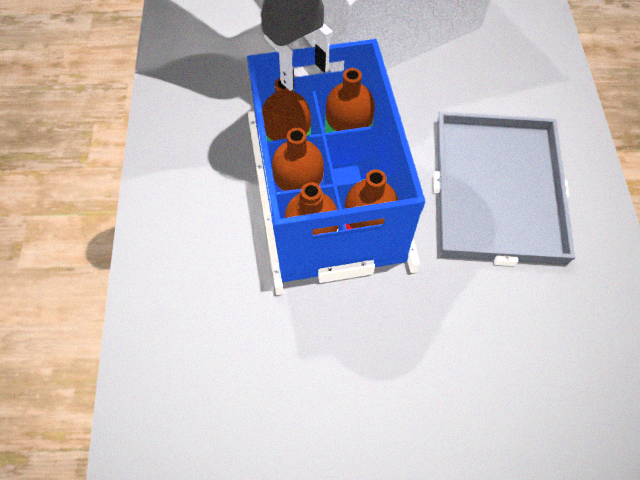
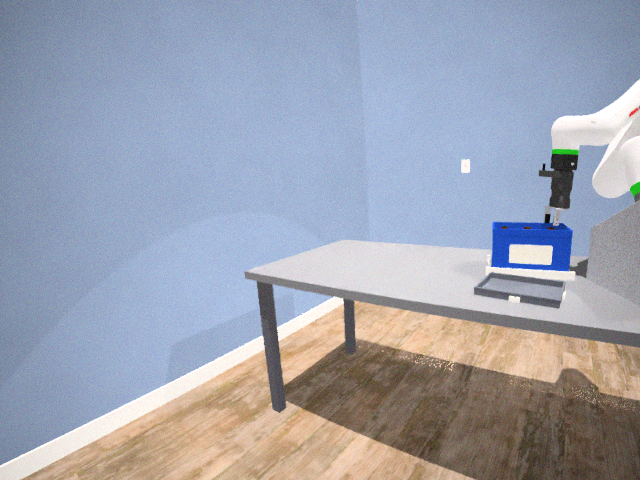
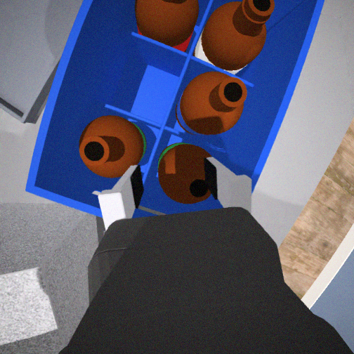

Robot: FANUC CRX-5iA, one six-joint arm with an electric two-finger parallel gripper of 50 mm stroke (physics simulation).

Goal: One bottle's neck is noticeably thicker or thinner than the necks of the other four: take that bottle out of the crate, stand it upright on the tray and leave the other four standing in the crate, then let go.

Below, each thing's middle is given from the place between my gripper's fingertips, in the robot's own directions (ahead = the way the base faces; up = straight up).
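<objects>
The white guide strip point(image 1: 264, 197) has my hand 80 mm short of it, 80 mm to the left of it and 170 mm above it. As for the white block point(image 1: 351, 270), I find it 220 mm ahead of my hand, 20 mm to the left of it and 170 mm below it.
</objects>
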